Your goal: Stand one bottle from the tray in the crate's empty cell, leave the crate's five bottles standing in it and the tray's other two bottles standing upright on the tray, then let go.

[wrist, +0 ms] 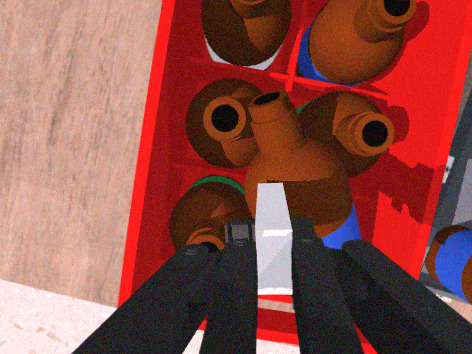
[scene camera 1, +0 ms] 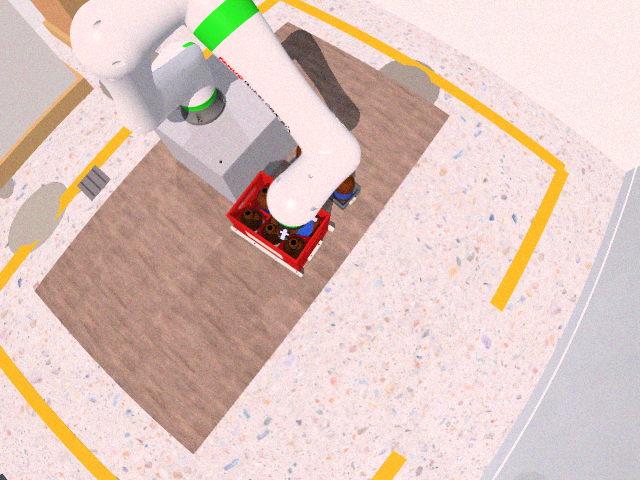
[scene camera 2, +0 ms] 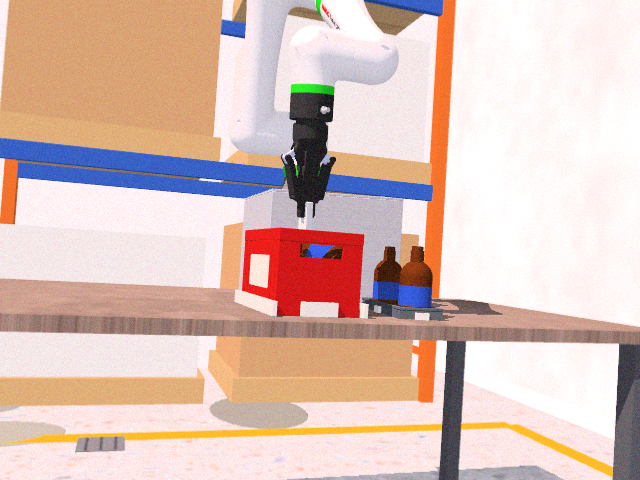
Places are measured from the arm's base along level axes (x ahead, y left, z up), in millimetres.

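Pixels of known places: gripper, fingertip midpoint: (wrist: 270,206); arm's base, origin of the base link: (scene camera 1: 203,106).
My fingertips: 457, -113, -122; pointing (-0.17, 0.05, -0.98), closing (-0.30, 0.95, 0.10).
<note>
Ahead of a thing's pixels: the offset from my fingertips to its middle, as dx, dy, dz. "spot": to the spot under its first point. Level surfaces: height alone.
My gripper (scene camera 1: 283,234) (scene camera 2: 306,219) (wrist: 270,206) is shut and empty, low over the red crate @[-52, +5, -82] (scene camera 1: 310,254) (scene camera 2: 320,284) (wrist: 141,170). A blue-labelled brown bottle @[-6, +23, -36] (scene camera 1: 306,227) (wrist: 300,175) leans in the crate's end cell, its neck tipped over the middle row. The fingertips overlap it in the wrist view; contact is unclear. Five other bottles stand in the crate, including one at mid left (wrist: 225,120), one at mid right (wrist: 372,132) and one at lower left (wrist: 207,212). Two bottles @[-155, +269, -87] (scene camera 2: 386,289) @[+29, +257, -87] (scene camera 2: 415,294) stand upright on the tray @[spot: +65, +203, -157] (scene camera 2: 398,312).
The tray sits close beside the crate. One tray bottle also shows at the wrist view's right edge @[spot: +29, +220, -115] (wrist: 452,262). Crate and tray rest on the wooden table @[dz -170] (scene camera 1: 170,310) (scene camera 2: 129,299), near its edge. The grey robot base (scene camera 2: 351,217) stands behind. The arm hides part of the crate from above.
</note>
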